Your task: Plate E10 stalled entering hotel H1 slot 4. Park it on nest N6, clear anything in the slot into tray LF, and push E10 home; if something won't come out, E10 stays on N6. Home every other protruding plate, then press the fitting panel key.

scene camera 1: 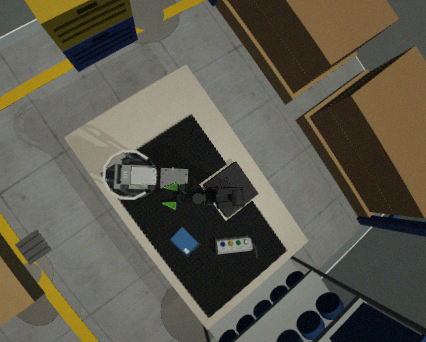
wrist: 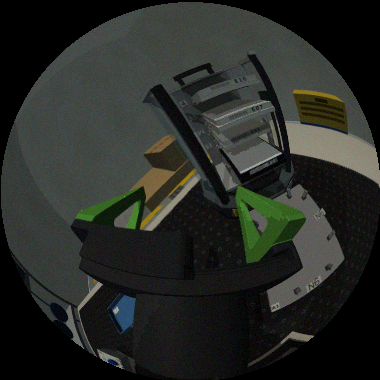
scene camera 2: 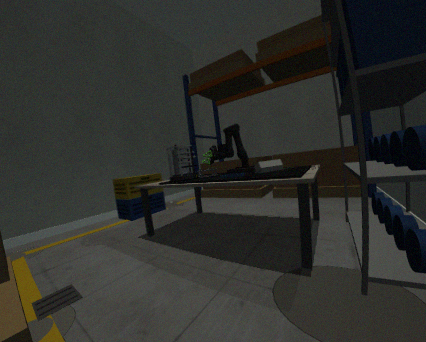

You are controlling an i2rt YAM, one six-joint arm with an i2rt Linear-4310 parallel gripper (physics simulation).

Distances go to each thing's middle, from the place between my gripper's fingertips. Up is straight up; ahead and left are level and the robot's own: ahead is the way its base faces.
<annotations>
I see the round rack (scene camera 1: 117,171) 17 cm to the right of my hand, 9 cm ahead of it and 1 cm below it.
</annotations>
